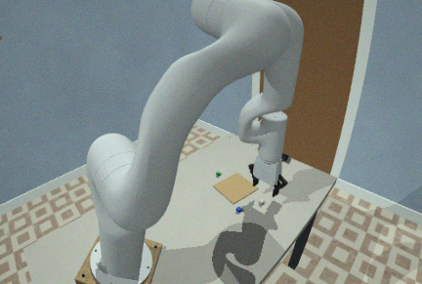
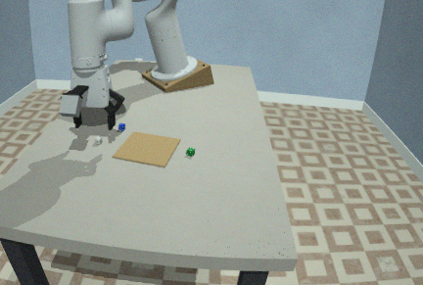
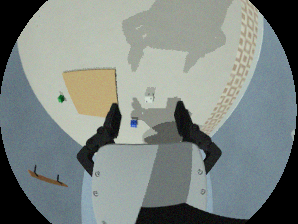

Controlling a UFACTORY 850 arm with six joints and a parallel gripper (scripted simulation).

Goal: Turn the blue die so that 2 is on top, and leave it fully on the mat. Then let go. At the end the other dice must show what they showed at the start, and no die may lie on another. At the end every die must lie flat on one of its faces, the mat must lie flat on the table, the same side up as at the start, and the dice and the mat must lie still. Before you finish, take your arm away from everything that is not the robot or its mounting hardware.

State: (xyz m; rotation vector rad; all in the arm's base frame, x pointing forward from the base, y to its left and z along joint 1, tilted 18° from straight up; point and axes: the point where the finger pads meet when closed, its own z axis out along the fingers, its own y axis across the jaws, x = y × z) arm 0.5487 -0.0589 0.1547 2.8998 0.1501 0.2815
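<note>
My gripper is now 2 cm past the white die and 6 cm above it. From my hand the other things lie so: blue die 11 cm behind, 3 cm to the left, 6 cm below; then green die 2 cm behind, 25 cm to the left, 6 cm below; then tan mat 2 cm behind, 14 cm to the left, 7 cm below.
</note>
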